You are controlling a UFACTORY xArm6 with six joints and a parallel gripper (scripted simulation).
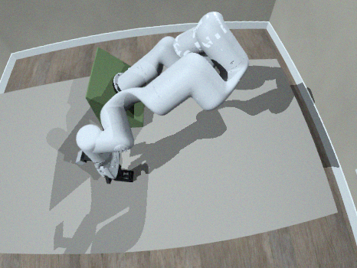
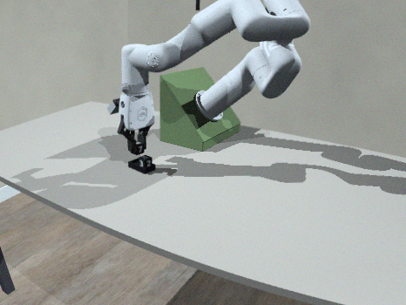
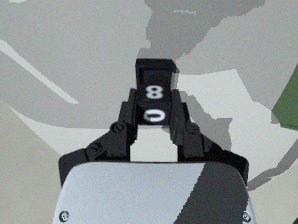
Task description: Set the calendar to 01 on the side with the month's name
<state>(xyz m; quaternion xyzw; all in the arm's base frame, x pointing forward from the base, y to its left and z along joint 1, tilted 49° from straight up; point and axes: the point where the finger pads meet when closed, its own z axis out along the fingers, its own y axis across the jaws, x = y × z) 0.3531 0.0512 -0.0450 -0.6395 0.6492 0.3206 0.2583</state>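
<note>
The black cube lies 10 mm below my hand. Also, from my hand: black tray: 20 mm to the left, 60 mm below.
</note>
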